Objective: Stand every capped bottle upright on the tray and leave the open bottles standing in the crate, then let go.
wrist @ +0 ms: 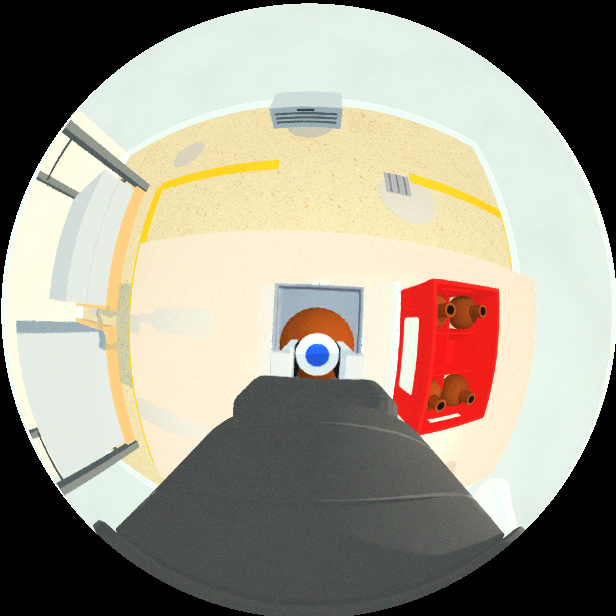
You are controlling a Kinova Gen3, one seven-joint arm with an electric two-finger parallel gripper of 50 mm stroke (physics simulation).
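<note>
My gripper (316,357) is shut on the neck of a brown capped bottle (316,333) with a blue and white cap. I look straight down on it. The bottle stands upright over the grey tray (317,304), near the tray's front edge; I cannot tell whether its base touches the tray. To the right stands the red crate (448,356). Several brown open bottles stand in it: two in the far compartment (462,310) and two in the near compartment (451,392).
The tray and crate rest on a pale table top. A grey vent unit (306,110) sits at the far wall. Grey shelving (86,241) runs along the left side. My dark arm body (310,476) fills the bottom of the view.
</note>
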